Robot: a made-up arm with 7 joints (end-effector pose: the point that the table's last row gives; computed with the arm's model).
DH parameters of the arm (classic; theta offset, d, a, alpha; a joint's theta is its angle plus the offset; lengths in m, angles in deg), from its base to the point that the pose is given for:
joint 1: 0 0.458 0 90
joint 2: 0 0.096 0 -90
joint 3: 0 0.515 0.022 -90
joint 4: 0 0.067 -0.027 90
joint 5: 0 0.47 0 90
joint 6: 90 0.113 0.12 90
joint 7: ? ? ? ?
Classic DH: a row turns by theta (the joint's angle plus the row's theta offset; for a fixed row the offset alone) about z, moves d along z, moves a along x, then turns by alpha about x.
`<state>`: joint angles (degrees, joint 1 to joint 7).
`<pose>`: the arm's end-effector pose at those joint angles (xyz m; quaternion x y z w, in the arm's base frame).
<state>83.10 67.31 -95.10 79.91 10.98 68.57 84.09</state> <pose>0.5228 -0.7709 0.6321 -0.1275 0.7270 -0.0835 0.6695</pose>
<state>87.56 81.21 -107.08 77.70 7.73 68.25 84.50</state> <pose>0.5373 -0.7881 0.3661 -0.0647 0.7922 0.0017 0.6068</pose>
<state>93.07 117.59 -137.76 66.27 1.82 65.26 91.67</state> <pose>0.3998 -0.5551 -0.2652 0.0864 0.9014 0.2493 0.3433</pose>
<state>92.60 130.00 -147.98 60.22 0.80 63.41 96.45</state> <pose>0.3014 -0.4208 -0.4112 0.1387 0.9064 0.3241 0.2325</pose>
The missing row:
joint 7: 0 0.016 0 0
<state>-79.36 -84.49 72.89 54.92 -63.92 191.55 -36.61</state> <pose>0.2816 -0.7813 0.4767 0.0006 -0.0989 0.8371 0.5381</pose>
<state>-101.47 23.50 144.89 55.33 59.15 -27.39 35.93</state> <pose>0.3099 0.7012 0.9523 -0.8945 -0.2440 0.3191 0.1963</pose>
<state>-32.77 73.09 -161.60 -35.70 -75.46 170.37 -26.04</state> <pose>-0.5395 0.2641 0.9639 0.4058 0.2386 -0.6840 0.5572</pose>
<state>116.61 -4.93 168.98 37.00 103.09 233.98 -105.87</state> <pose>0.3084 -0.1416 1.2694 -0.2827 -0.8959 0.0214 0.3422</pose>
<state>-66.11 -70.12 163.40 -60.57 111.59 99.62 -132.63</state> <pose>0.1980 -0.9029 0.4548 0.2980 0.8449 -0.3548 0.2672</pose>
